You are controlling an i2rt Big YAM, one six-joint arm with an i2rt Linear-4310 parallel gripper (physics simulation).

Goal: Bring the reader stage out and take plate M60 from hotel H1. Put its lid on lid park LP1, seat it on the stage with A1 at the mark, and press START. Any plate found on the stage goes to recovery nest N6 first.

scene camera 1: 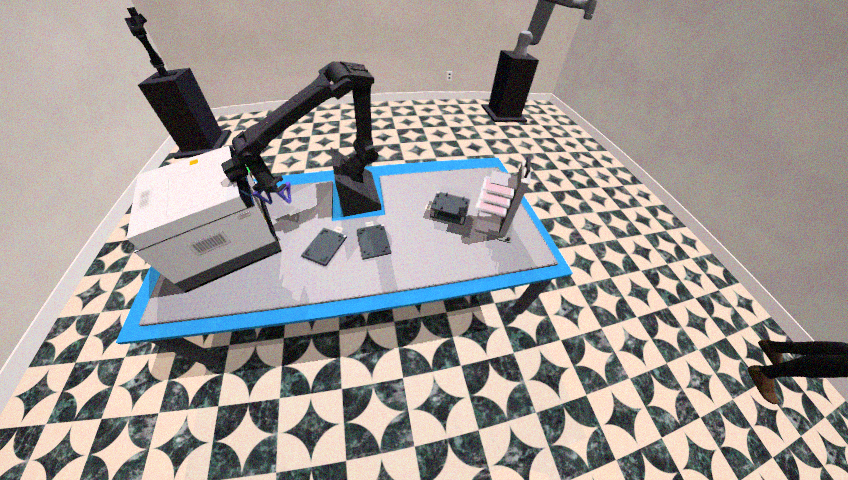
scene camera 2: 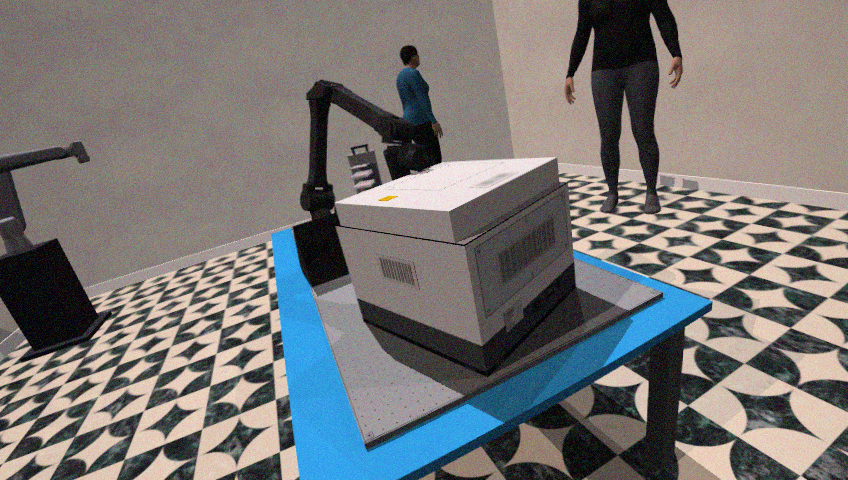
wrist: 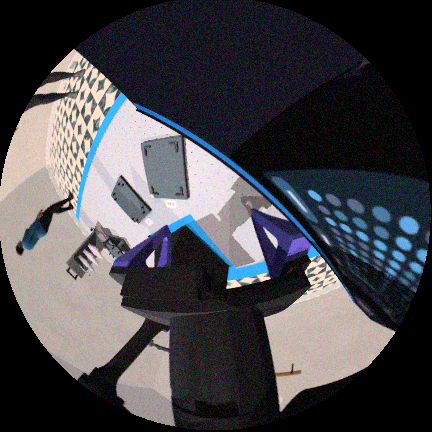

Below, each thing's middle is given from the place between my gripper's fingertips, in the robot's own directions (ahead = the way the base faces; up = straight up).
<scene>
Now: hand 1 cm past the plate reader (scene camera 2: 450, 299), 30 cm to the left of it and 6 cm above it.
</scene>
